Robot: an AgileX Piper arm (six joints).
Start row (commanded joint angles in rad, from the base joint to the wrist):
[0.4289, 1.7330, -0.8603, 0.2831, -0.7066, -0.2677]
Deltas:
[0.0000, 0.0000, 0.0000, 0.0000, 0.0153, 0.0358]
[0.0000, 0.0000, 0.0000, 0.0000, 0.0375, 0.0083]
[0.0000, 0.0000, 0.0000, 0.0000, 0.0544, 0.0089]
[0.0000, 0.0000, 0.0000, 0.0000, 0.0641, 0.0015]
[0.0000, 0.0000, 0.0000, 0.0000, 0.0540, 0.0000]
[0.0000, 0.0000, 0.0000, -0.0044, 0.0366, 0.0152]
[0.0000, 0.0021, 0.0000, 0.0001, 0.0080, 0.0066]
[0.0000, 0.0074, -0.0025, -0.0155, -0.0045, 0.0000]
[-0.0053, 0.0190, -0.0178, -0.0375, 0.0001, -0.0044]
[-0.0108, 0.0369, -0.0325, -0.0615, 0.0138, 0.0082]
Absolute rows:
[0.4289, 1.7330, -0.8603, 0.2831, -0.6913, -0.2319]
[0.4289, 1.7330, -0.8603, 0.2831, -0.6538, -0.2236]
[0.4289, 1.7330, -0.8603, 0.2831, -0.5994, -0.2147]
[0.4289, 1.7330, -0.8603, 0.2831, -0.5353, -0.2132]
[0.4289, 1.7330, -0.8603, 0.2831, -0.4813, -0.2132]
[0.4289, 1.7330, -0.8603, 0.2787, -0.4447, -0.1980]
[0.4289, 1.7351, -0.8603, 0.2788, -0.4367, -0.1914]
[0.4289, 1.7425, -0.8628, 0.2633, -0.4412, -0.1914]
[0.4236, 1.7615, -0.8806, 0.2258, -0.4411, -0.1958]
[0.4128, 1.7984, -0.9131, 0.1643, -0.4273, -0.1876]

